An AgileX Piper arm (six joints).
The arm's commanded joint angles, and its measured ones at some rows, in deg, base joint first. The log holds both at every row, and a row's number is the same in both.
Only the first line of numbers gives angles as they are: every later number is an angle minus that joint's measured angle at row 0.
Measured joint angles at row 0:
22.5 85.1 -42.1 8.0 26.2 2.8
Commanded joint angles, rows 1 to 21:
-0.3 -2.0 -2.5 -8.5 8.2 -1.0
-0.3 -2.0 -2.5 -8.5 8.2 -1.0
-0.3 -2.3 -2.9 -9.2 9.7 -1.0
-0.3 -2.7 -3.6 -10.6 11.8 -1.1
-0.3 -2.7 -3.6 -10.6 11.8 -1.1
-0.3 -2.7 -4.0 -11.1 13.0 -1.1
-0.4 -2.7 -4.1 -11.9 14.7 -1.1
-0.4 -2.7 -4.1 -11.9 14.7 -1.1
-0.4 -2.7 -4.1 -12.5 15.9 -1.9
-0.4 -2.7 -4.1 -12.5 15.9 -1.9
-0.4 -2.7 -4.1 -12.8 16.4 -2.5
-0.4 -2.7 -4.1 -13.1 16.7 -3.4
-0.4 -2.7 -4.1 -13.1 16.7 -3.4
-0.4 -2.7 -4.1 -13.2 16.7 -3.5
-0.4 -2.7 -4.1 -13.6 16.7 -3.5
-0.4 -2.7 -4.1 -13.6 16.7 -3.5
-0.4 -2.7 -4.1 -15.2 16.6 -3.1
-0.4 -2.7 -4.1 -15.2 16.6 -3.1
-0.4 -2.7 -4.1 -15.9 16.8 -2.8
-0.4 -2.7 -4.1 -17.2 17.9 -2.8
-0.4 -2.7 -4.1 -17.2 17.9 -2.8
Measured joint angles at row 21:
0.0 -2.2 -3.7 -15.0 16.3 -2.8
